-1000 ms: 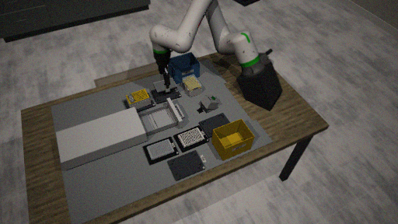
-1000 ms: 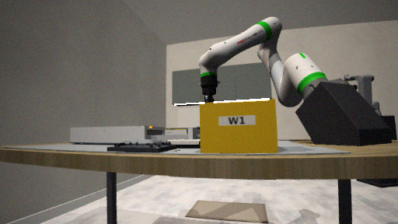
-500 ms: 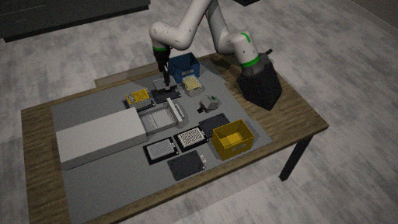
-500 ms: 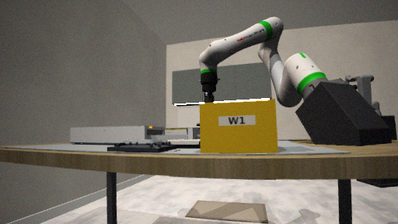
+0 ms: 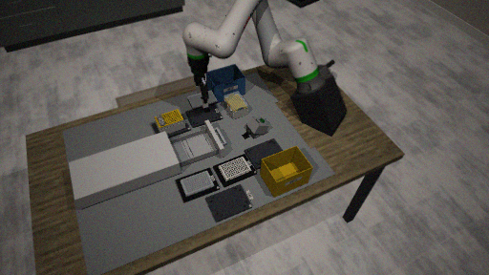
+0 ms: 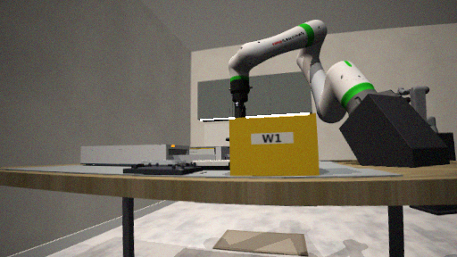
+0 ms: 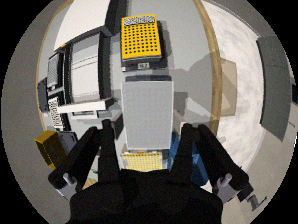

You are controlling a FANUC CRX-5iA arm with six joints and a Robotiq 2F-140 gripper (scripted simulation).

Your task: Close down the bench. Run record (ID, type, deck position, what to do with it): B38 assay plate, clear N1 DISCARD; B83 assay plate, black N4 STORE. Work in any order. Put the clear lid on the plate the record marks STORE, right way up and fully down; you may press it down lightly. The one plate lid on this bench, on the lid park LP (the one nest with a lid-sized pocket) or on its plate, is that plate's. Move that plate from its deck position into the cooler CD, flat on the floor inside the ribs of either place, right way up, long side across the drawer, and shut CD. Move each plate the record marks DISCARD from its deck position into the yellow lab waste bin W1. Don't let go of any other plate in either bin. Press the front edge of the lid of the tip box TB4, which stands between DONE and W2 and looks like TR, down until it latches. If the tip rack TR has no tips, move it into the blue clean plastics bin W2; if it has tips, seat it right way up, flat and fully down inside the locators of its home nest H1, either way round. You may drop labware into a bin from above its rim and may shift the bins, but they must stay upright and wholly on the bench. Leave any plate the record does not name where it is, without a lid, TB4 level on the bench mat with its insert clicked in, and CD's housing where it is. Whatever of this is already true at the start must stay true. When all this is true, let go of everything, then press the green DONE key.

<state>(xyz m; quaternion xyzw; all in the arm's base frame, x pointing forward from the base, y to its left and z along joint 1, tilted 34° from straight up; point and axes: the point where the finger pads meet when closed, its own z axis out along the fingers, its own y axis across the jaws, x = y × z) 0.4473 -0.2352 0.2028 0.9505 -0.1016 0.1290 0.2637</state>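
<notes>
The cooler drawer is 170 mm ahead of my hand, 160 mm to the left of it and 110 mm below it. Also, from my hand: clear lid 10 mm below; then yellow tip rack TR 170 mm ahead, 40 mm to the right, 80 mm below; then black plate 20 mm below.
</notes>
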